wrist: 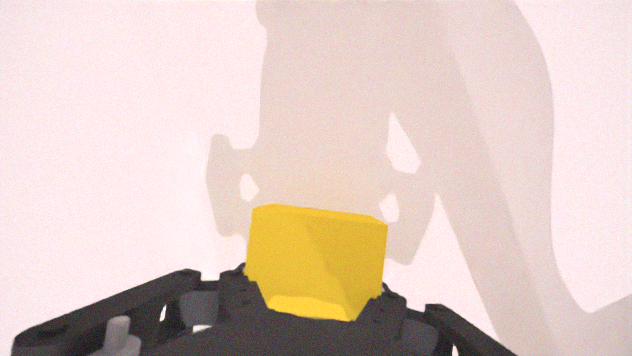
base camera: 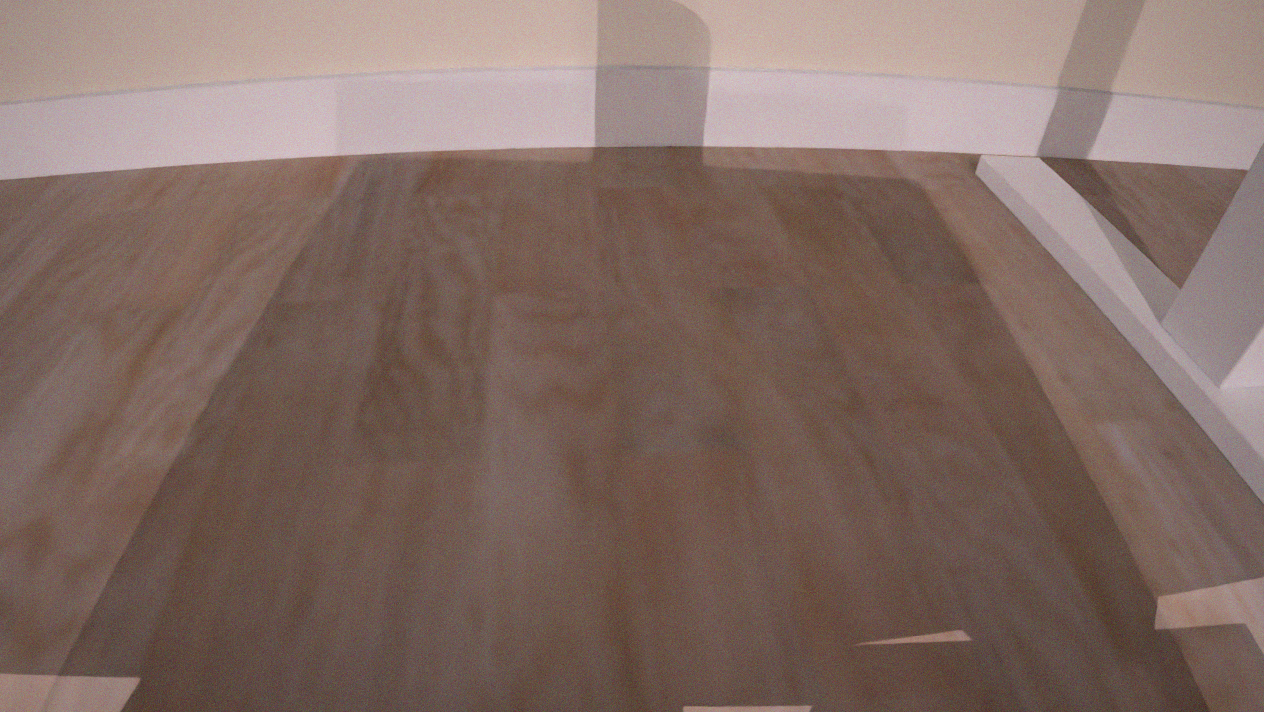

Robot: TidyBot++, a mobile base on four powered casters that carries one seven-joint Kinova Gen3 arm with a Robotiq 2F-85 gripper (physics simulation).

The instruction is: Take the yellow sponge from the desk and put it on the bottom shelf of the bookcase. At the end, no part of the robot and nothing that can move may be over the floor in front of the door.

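Frame: origin at the arm's base, x ahead, y left, z up, level; centimetres.
Seen in the pictures: gripper, fingertip midpoint: [wrist: 312,278].
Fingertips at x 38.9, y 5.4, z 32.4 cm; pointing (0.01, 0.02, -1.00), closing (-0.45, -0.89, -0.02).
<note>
A point is followed by its place in that frame.
The yellow sponge [wrist: 320,245] @[x 41.4, y 3.9, z 36.9 cm] is at the lower middle of the wrist view, a little skewed, with its far edge higher on the left than on the right. My gripper [wrist: 312,278] @[x 38.9, y 5.4, z 32.4 cm] is shut on it, with one dark finger against each side. The pale desk top [wrist: 100,150] @[x 51.1, y 15.9, z 32.3 cm] lies beneath. I cannot tell whether the sponge touches the desk. The lower part of the sponge is hidden behind the gripper body. The bookcase and the door do not show in either view.
Grey shadows of the arm and gripper fall across the desk top in the wrist view. In the base view, a white foot bar [base camera: 1096,274] @[x 60.1, y -43.5, z -37.3 cm] with an upright [base camera: 1225,291] @[x 49.1, y -46.1, z -30.9 cm] stands at the right. A white baseboard [base camera: 468,110] @[x 83.1, y 16.3, z -35.0 cm] and cream wall [base camera: 353,35] @[x 83.2, y 27.8, z -26.8 cm] run behind the wooden floor [base camera: 574,398] @[x 44.9, y 2.3, z -39.7 cm].
</note>
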